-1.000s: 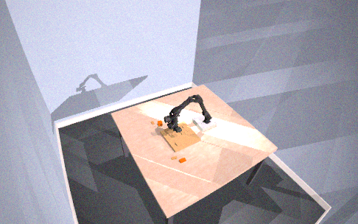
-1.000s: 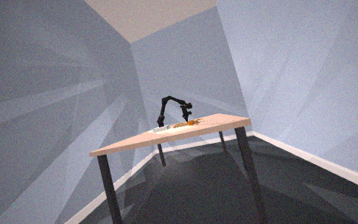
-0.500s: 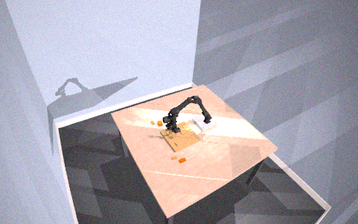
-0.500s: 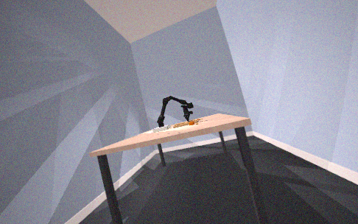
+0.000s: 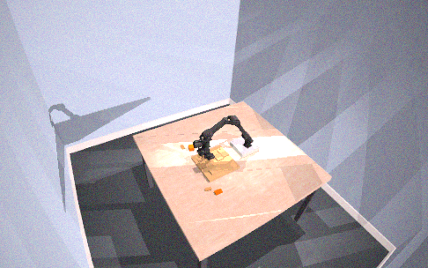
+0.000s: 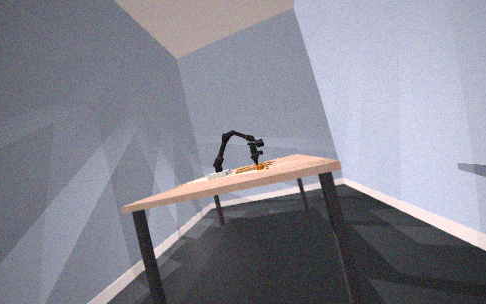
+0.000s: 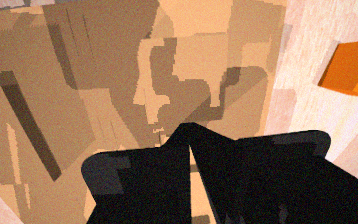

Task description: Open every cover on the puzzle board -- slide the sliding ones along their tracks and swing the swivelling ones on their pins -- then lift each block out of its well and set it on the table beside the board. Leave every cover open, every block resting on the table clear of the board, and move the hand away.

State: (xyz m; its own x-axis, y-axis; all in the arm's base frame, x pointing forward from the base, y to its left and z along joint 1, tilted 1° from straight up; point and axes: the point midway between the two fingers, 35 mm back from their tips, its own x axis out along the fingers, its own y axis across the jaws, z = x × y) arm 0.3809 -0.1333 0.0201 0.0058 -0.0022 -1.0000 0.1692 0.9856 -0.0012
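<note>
The tan puzzle board lies 50 mm behind my gripper tip and 90 mm to the left of it. Also, from my gripper tip: orange bit (140 mm ahead, 310 mm to the left, 20 mm below).
</note>
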